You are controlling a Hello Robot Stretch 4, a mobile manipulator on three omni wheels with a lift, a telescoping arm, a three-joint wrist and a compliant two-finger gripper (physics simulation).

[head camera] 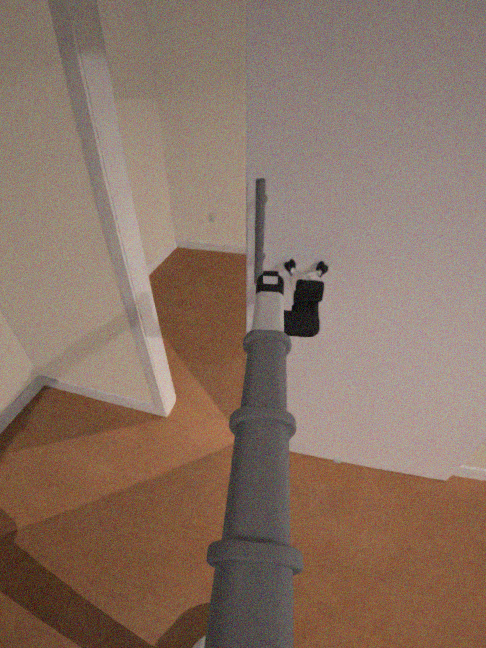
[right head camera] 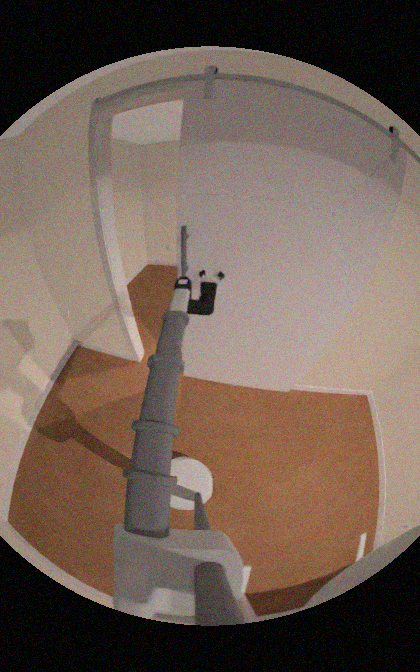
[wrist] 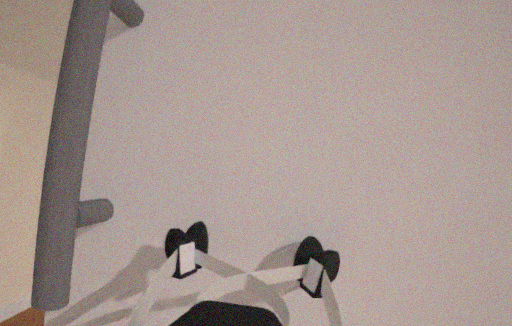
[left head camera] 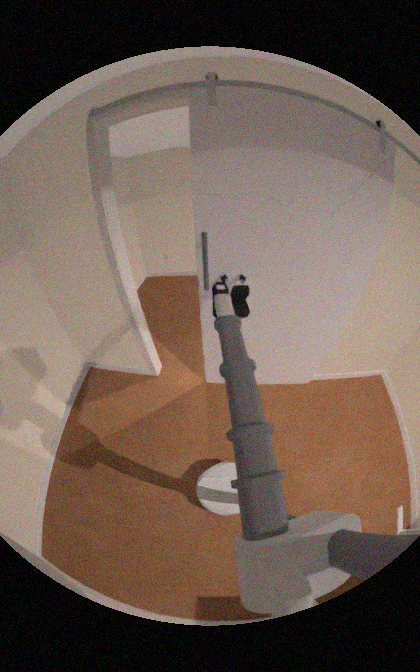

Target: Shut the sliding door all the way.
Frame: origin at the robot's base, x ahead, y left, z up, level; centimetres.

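Seen in the pictures: gripper, fingertip midpoint: point(head camera: 306, 263) point(right head camera: 211, 272) point(wrist: 254, 247) point(left head camera: 232, 276); robot's base at its link origin: point(right head camera: 184, 482) point(left head camera: 225, 487).
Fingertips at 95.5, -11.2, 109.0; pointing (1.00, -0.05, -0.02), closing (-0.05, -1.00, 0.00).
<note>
Offsets run from my fingertips to a thing's middle, as dx, dy, dz. "*": to the spot under its first point. Level surfaces: height alone.
The pale sliding door point(head camera: 376, 209) point(left head camera: 300, 225) point(right head camera: 290, 225) point(wrist: 350, 125) hangs from a rail and stands partly open, with the doorway gap at its left. Its grey vertical bar handle @(* -4.3, +14.3, +13.1) point(head camera: 260, 225) point(left head camera: 205, 260) point(right head camera: 184, 247) point(wrist: 65, 150) is near the door's left edge. My gripper point(head camera: 306, 267) point(left head camera: 233, 278) point(right head camera: 212, 275) point(wrist: 254, 247) is open and empty, in front of the door panel. It is to the right of the handle, near the handle's lower end in the wrist view, and apart from it. Whether the fingertips touch the door is hard to tell.
The door frame post @(* +19.3, +66.2, -0.4) point(head camera: 125, 235) point(left head camera: 122, 260) point(right head camera: 112, 250) stands left of the gap, with another room behind. The top rail point(left head camera: 280, 87) point(right head camera: 280, 81) runs above the door. Walls stand at left and right. My arm point(head camera: 261, 471) point(left head camera: 250, 425) point(right head camera: 155, 425) reaches over the brown floor @(dz -111.8) point(head camera: 376, 549).
</note>
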